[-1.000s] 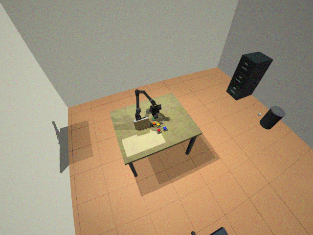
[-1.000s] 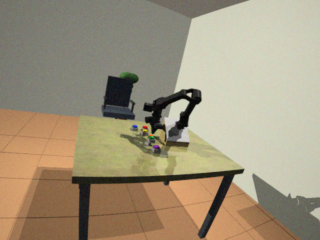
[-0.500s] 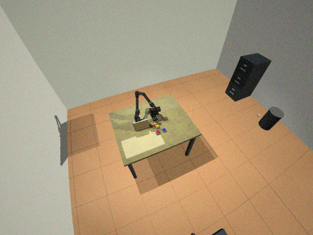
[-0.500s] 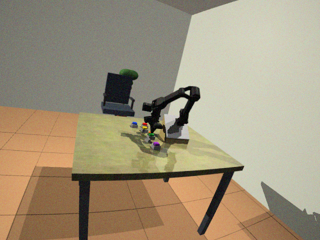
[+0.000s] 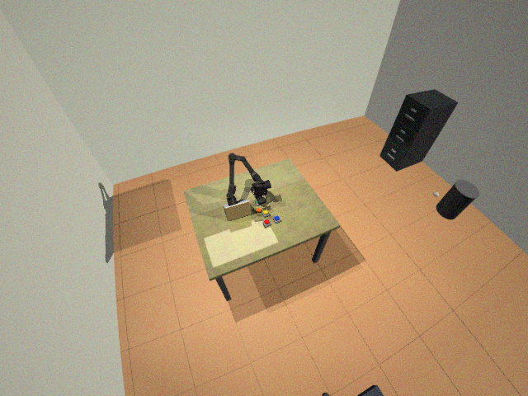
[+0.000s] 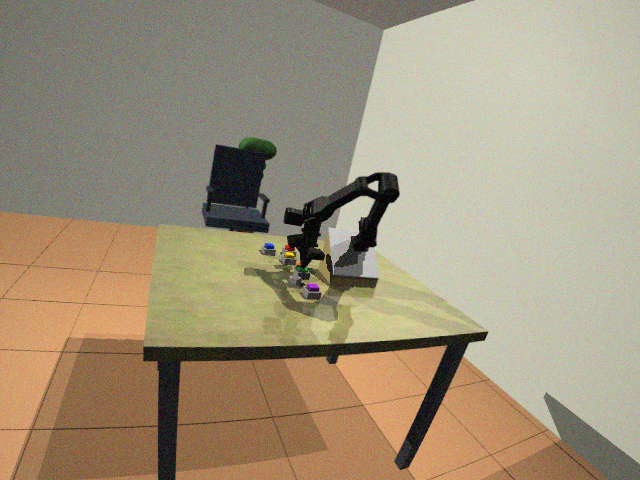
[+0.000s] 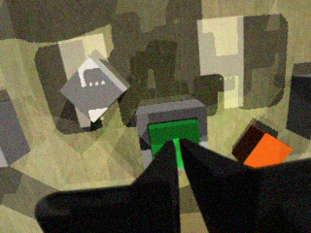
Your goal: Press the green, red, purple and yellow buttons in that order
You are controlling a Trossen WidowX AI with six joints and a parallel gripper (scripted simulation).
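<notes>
Right now my gripper tip is 1 cm above the green button. The rest, counted from my gripper tip: yellow button (13 cm to the right); grey block (4 cm ahead, 5 cm to the left, 2 cm below); orange block (3 cm behind, 7 cm to the right, 2 cm below).
</notes>
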